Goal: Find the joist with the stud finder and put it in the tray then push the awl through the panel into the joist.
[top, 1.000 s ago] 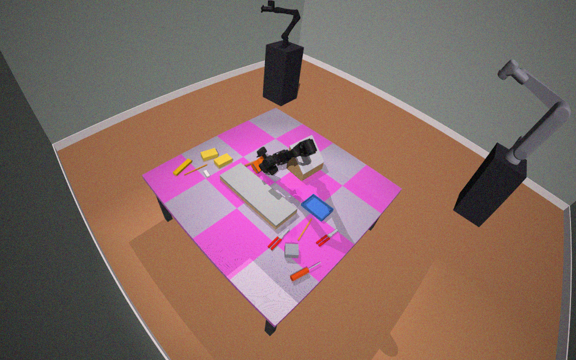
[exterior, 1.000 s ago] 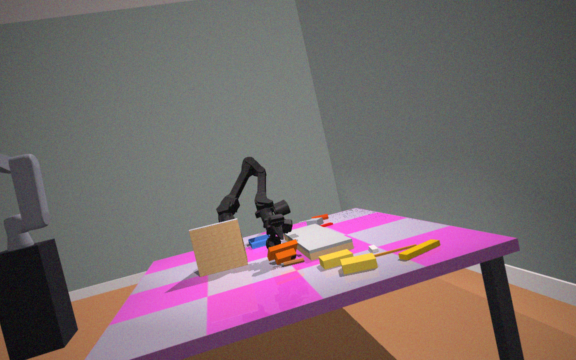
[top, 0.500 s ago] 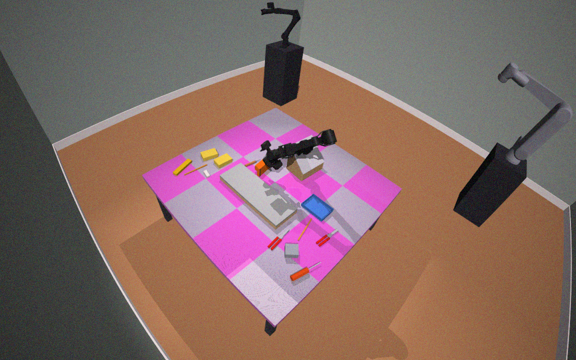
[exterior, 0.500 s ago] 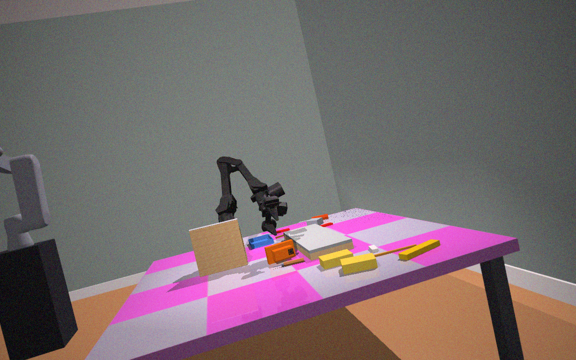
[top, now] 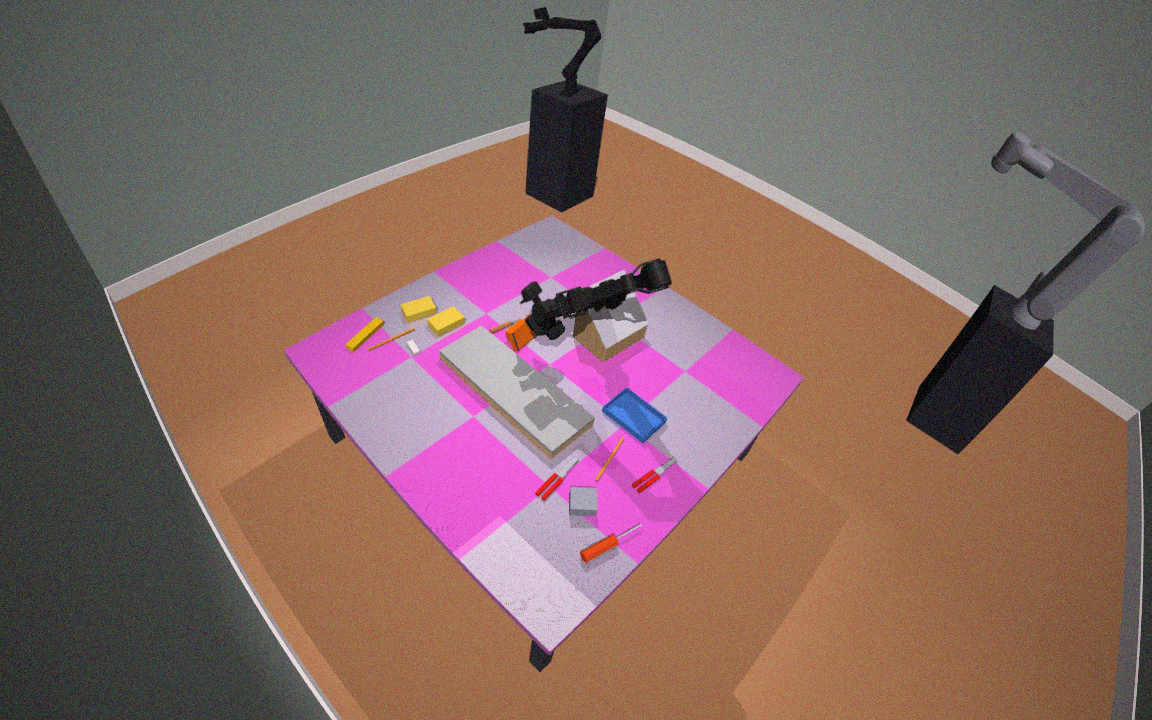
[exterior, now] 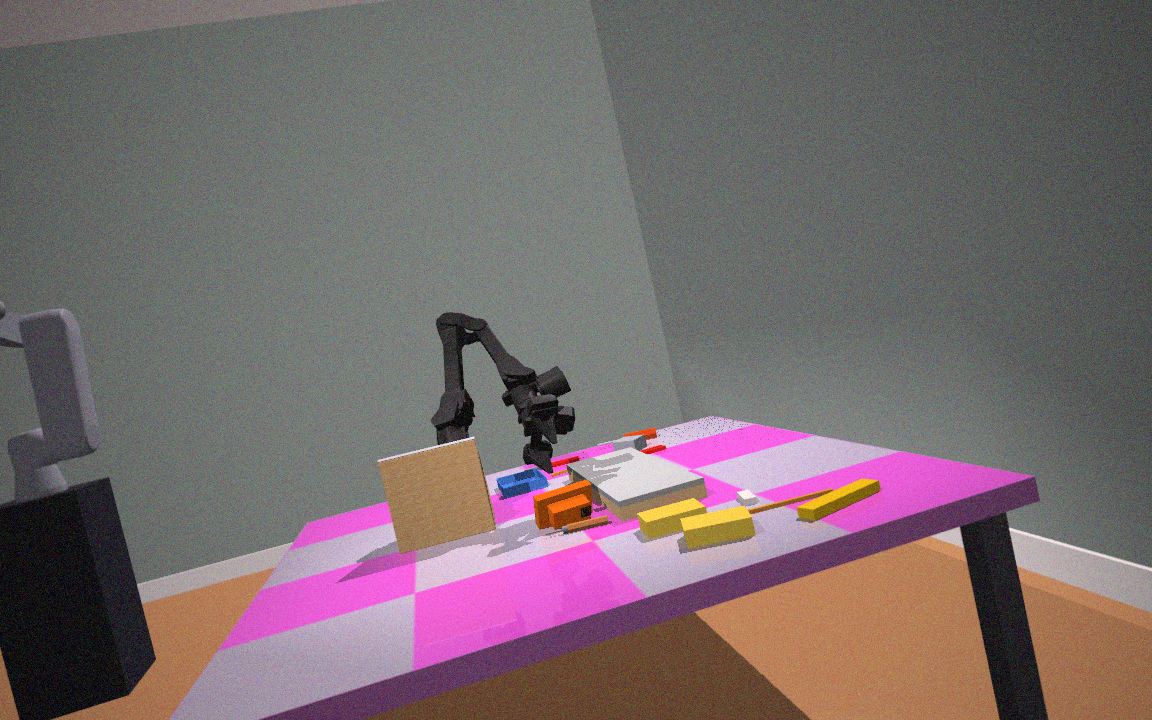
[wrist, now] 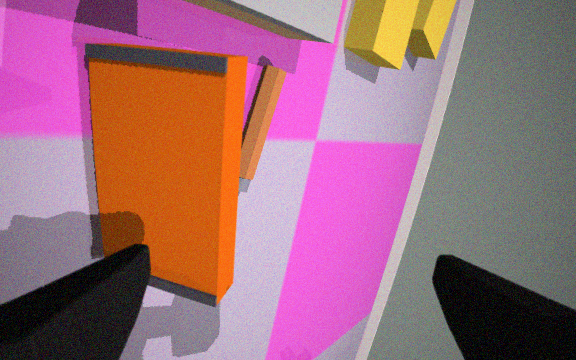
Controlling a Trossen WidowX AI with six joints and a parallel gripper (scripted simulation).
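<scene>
Right now my gripper tip is 110 mm above the orange stud finder, 40 mm to the left of it and 10 mm short of it. The rest, counted from my gripper tip: square indicator (110 mm below, 60 mm to the right, 30 mm ahead); then brown-handled awl (120 mm below, 100 mm to the right, 20 mm behind); then small white block (290 mm ahead, 250 mm to the right, 120 mm below).
</scene>
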